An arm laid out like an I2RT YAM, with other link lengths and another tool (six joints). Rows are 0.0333 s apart.
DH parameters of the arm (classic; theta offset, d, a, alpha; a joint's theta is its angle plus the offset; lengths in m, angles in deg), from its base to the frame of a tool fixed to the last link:
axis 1: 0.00 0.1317 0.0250 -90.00
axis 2: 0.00 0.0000 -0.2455 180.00
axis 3: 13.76 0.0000 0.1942 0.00
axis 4: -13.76 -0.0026 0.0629 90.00
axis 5: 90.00 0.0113 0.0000 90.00
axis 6: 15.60 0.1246 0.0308 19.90
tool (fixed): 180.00 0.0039 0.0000 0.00
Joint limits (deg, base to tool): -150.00..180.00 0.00..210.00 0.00..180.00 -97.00..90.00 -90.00..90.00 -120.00..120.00
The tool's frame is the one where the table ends.
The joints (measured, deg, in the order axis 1, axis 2, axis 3, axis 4, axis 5, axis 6), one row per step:
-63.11, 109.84, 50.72, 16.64, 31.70, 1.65
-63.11, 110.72, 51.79, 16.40, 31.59, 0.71
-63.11, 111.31, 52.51, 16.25, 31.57, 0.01
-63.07, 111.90, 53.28, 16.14, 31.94, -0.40
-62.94, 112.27, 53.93, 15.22, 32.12, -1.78
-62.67, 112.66, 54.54, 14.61, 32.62, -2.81
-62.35, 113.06, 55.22, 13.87, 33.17, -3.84
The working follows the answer.
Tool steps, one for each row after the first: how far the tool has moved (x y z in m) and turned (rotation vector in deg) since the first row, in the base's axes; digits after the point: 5 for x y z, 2 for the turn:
0.00201, -0.00381, -0.00066, 0.25, 0.71, 0.62
0.00327, -0.00638, -0.00101, 0.40, 1.26, 1.04
0.00413, -0.00895, -0.00080, 0.31, 1.78, 1.04
0.00503, -0.00987, -0.00108, 1.09, 3.27, 1.84
0.00639, -0.01077, -0.00087, 1.49, 4.57, 2.34
0.00801, -0.01160, -0.00060, 1.93, 5.93, 2.86

Tool pose at each row, in the base's axes (x y z in m, rotation vector in deg; rounded; the steps above come from the unrounded poses):
0.07660, -0.35040, 0.10471, 105.61, -2.69, -12.08
0.07861, -0.35420, 0.10405, 105.77, -1.60, -12.30
0.07987, -0.35678, 0.10370, 105.85, -0.82, -12.53
0.08073, -0.35934, 0.10391, 105.69, -0.47, -13.00
0.08163, -0.36027, 0.10364, 106.26, 1.39, -13.86
0.08299, -0.36117, 0.10384, 106.47, 2.81, -14.73
0.08461, -0.36200, 0.10411, 106.70, 4.29, -15.64

